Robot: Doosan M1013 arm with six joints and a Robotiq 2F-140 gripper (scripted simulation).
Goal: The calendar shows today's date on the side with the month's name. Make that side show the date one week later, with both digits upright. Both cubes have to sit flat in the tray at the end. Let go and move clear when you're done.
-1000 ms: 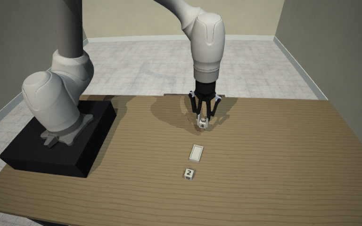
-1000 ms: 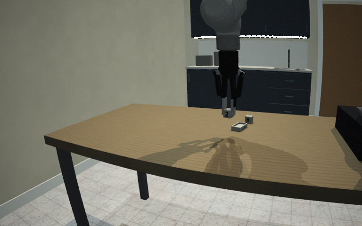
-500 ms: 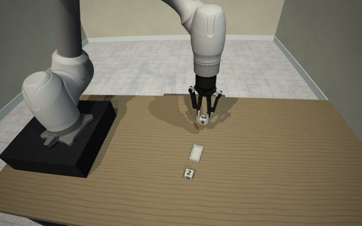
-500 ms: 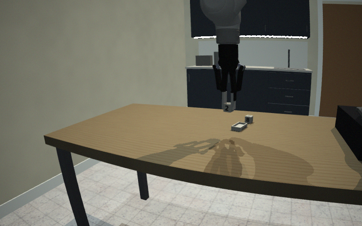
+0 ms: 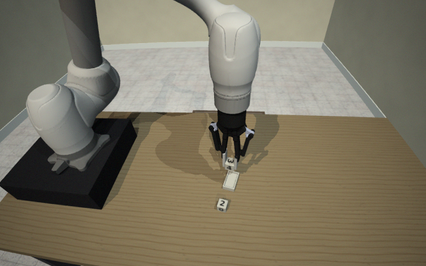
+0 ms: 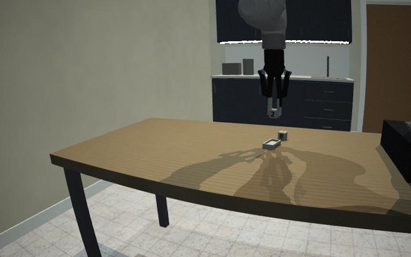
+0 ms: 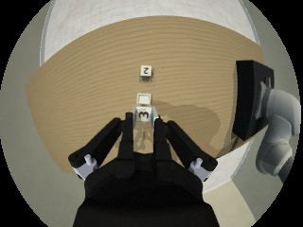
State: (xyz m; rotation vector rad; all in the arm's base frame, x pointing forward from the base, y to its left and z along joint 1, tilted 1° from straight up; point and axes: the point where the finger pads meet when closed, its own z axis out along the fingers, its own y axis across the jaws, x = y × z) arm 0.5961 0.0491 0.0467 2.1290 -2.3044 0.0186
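The white tray lies 140 mm below my hand and 10 mm to the left of it.
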